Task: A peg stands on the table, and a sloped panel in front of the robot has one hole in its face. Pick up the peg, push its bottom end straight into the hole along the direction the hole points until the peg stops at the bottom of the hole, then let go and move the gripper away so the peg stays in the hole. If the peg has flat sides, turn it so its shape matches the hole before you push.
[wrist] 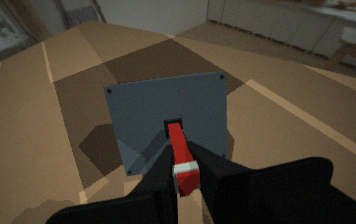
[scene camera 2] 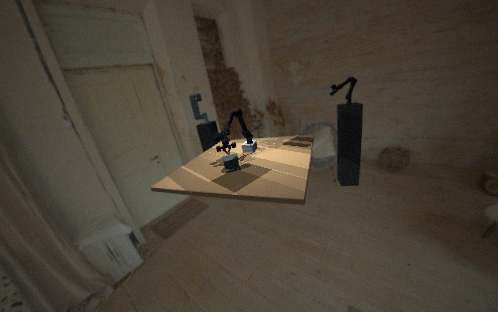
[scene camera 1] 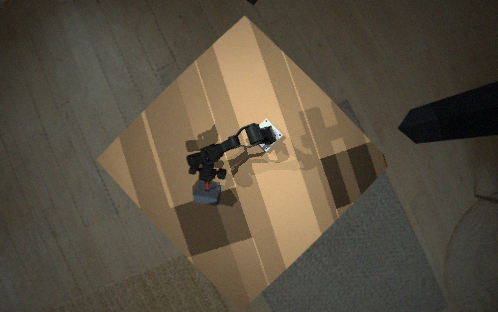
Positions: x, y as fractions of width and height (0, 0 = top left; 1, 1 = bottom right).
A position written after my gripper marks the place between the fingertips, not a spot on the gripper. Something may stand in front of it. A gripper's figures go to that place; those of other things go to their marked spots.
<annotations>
My gripper (wrist: 0.50, 0.66) is 0.11 m from the lens. A red peg (wrist: 0.52, 0.78): 0.08 m from the lens. A sloped panel (wrist: 0.39, 0.48): 0.15 m from the lens. The marked spots on the red peg and the sloped panel are 0.10 m apart.
</annotations>
